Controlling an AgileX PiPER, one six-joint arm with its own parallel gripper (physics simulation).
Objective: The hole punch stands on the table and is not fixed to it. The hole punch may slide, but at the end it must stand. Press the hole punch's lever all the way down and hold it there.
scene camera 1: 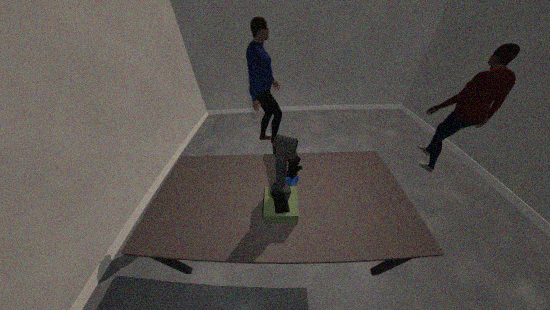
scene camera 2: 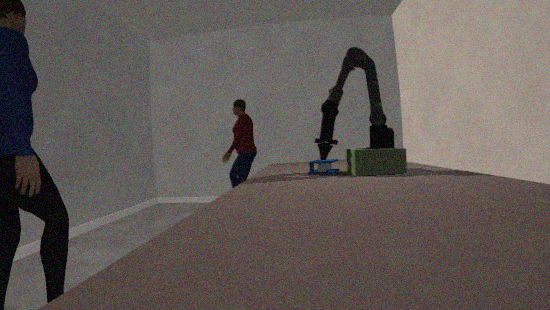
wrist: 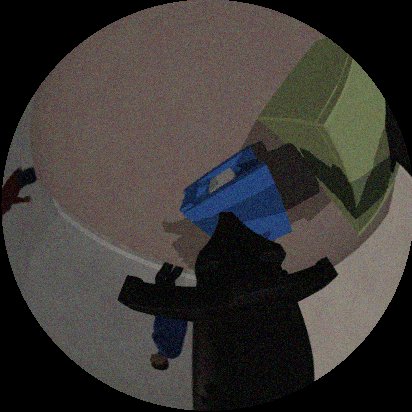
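Observation:
The blue hole punch (scene camera 1: 292, 181) (scene camera 2: 312, 169) (wrist: 260, 187) stands upright on the table (scene camera 1: 200, 210) (scene camera 2: 260, 240) (wrist: 125, 110), beside the green block. Its lever (scene camera 2: 332, 160) (wrist: 245, 200) is low and nearly parallel to the base in the scene camera 2 view, with a gap and a pale middle part between them. My gripper (scene camera 2: 325, 158) (wrist: 224, 219) is shut and empty, pointing down, with its fingertips on the top of the lever as far as the views show. In the wrist view the fingers hide part of the lever. The exact contact is too dark to see.
The green block (scene camera 1: 281, 218) (scene camera 2: 377, 162) (wrist: 295, 97) under the arm's base stands close to the punch. A person in blue (scene camera 1: 260, 70) (scene camera 2: 15, 95) (wrist: 170, 336) and a person in red (scene camera 1: 487, 95) (scene camera 2: 244, 132) (wrist: 11, 192) stand beyond the table's edges.

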